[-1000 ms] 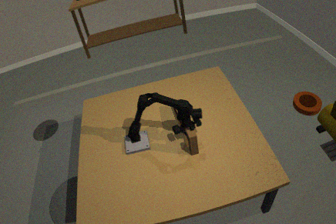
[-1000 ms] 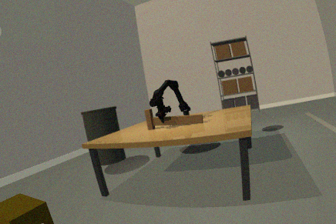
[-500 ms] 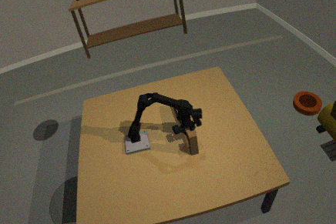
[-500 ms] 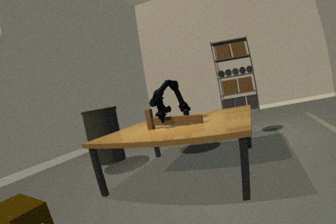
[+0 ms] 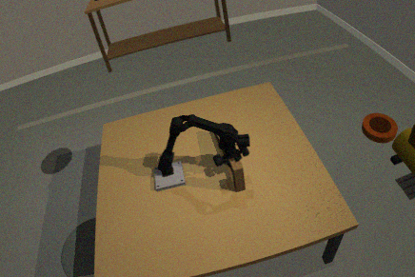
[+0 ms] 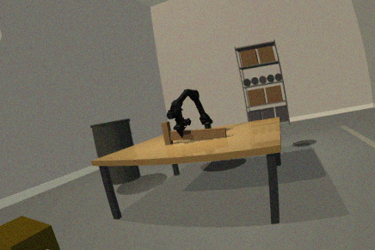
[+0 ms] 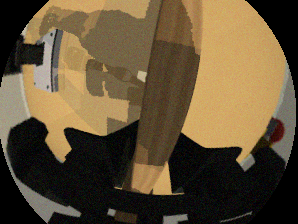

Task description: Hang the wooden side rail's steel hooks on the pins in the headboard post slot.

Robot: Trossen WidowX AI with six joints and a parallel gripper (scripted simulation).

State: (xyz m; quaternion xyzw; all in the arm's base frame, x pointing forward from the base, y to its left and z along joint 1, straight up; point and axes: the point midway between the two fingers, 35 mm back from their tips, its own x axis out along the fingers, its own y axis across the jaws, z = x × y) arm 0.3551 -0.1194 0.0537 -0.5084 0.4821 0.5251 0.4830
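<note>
The wooden headboard post lies 120 mm to the right of my gripper tip and 40 mm above it.
</note>
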